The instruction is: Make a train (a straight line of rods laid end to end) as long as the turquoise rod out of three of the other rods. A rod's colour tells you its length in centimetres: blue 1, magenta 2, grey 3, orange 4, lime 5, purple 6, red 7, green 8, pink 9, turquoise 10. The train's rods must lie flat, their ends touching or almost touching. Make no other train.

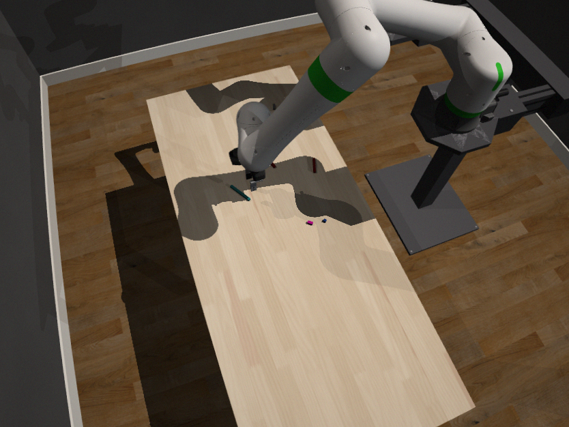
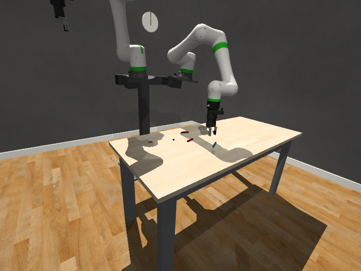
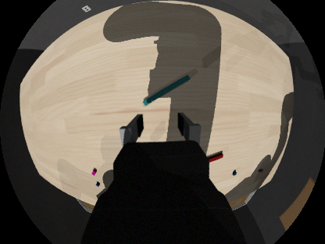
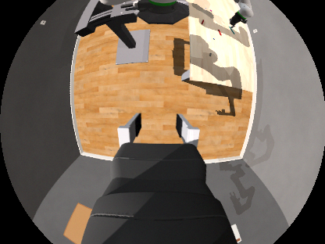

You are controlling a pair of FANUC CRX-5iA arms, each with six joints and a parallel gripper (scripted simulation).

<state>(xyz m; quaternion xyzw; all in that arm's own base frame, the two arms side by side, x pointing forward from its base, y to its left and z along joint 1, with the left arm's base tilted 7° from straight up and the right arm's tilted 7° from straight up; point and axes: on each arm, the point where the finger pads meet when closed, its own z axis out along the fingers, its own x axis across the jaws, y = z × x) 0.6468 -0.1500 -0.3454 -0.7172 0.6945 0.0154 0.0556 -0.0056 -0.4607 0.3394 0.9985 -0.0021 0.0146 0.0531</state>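
Observation:
Right now my left hand is 50 mm short of the turquoise rod, 10 mm to the left of it and 70 mm above it. Round my left hand: grey rod 220 mm behind, 410 mm to the right, 70 mm below; magenta rod 170 mm behind, 200 mm to the left, 70 mm below.

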